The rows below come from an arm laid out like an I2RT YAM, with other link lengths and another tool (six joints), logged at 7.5 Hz.
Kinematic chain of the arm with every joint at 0, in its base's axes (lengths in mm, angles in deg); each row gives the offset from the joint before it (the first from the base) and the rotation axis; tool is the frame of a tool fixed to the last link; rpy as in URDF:
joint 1: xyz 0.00 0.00 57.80 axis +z
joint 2: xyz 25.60 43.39 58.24 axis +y
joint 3: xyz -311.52 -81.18 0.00 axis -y
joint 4: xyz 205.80 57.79 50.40 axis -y
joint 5: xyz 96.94 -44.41 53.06 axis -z
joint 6: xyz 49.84 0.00 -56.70 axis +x
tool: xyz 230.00 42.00 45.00 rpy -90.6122 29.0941 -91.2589
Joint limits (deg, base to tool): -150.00..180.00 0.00..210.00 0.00..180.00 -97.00..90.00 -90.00..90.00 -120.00..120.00
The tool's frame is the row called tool.
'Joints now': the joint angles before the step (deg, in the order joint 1, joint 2, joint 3, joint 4, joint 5, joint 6). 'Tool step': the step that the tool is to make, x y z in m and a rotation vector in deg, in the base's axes. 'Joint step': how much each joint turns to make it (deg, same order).
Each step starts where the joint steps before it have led.
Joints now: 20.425 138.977 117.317 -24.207 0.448 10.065
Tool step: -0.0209 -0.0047 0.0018 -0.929 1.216 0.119
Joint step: 0.411 -3.855 -5.439 0.120 0.521 -0.091
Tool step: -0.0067 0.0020 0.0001 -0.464 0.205 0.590
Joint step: 0.334 -0.932 -1.338 0.056 0.092 -0.432
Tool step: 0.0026 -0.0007 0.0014 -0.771 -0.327 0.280
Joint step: -0.019 0.422 1.316 -0.850 0.417 -0.785
